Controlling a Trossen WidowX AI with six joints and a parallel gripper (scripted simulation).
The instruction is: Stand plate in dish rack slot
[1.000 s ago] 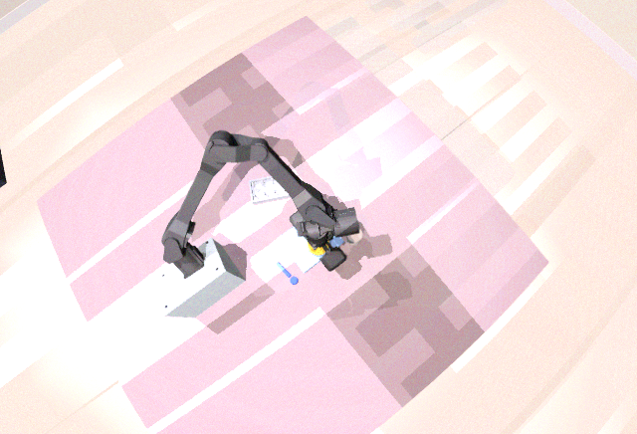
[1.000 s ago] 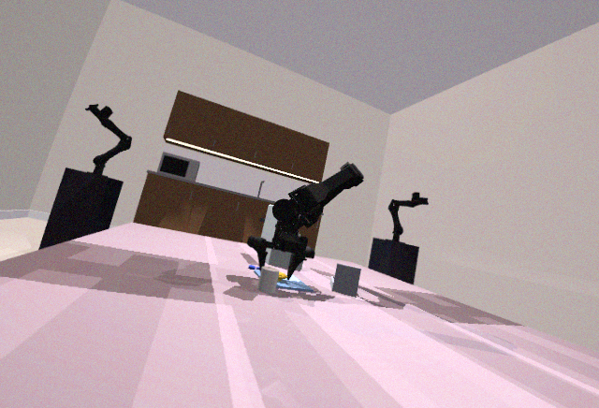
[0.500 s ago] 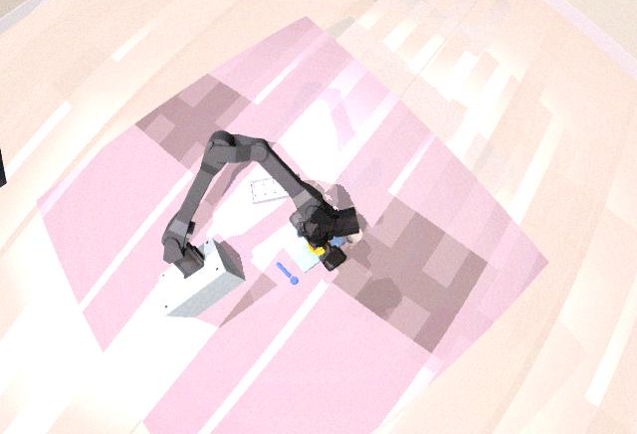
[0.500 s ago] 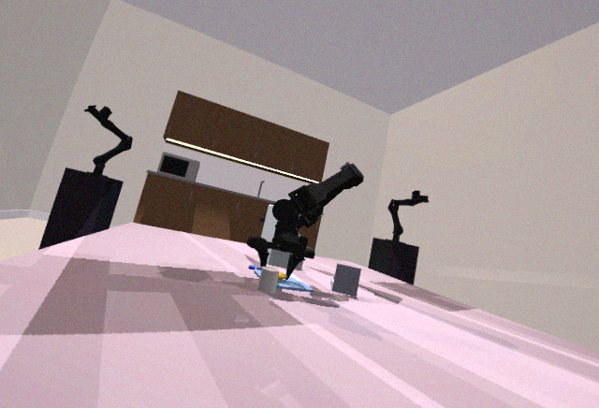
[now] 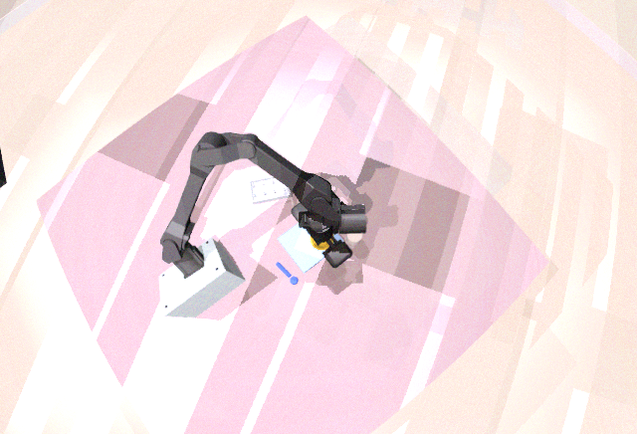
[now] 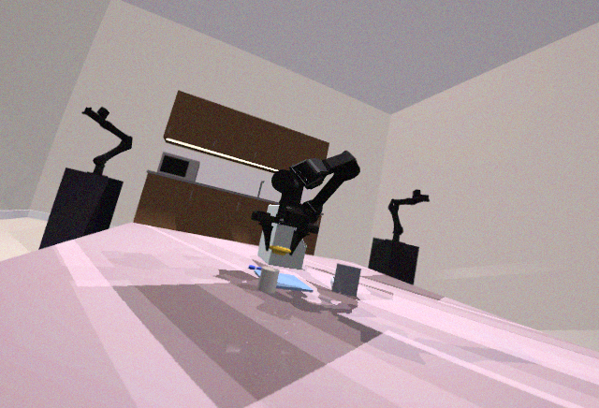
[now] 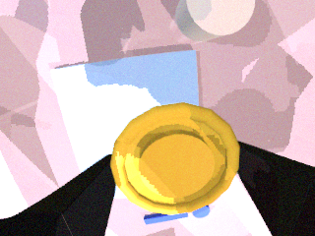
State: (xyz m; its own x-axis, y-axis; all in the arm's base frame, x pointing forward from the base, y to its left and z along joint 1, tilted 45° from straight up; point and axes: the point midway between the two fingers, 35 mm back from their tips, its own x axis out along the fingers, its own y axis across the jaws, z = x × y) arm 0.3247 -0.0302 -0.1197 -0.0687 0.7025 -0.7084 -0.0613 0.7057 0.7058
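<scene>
My gripper tip is 4 cm past the dish rack, 23 cm to the right of it and 6 cm above it. Also, from my gripper tip: white cup 9 cm ahead, 3 cm to the right, 5 cm below; pale blue mat 2 cm behind, 3 cm to the left, 8 cm below; yellow plate 1 cm above.
</scene>
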